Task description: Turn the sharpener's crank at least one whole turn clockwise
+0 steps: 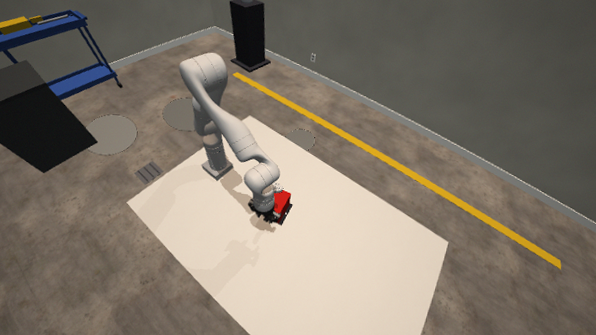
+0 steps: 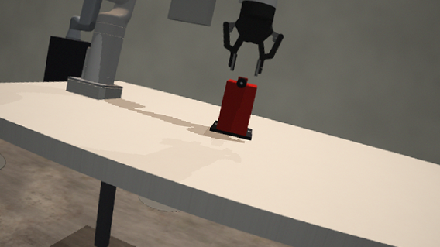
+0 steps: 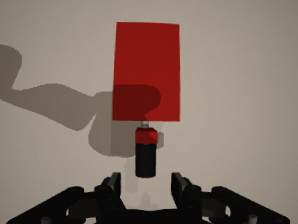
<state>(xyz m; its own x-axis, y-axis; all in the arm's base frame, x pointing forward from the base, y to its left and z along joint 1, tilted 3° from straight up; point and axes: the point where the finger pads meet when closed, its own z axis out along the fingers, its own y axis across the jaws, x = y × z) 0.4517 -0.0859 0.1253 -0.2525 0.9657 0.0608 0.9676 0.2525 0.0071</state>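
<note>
My hand is 2 cm to the right of the knob and 4 cm above it.
</note>
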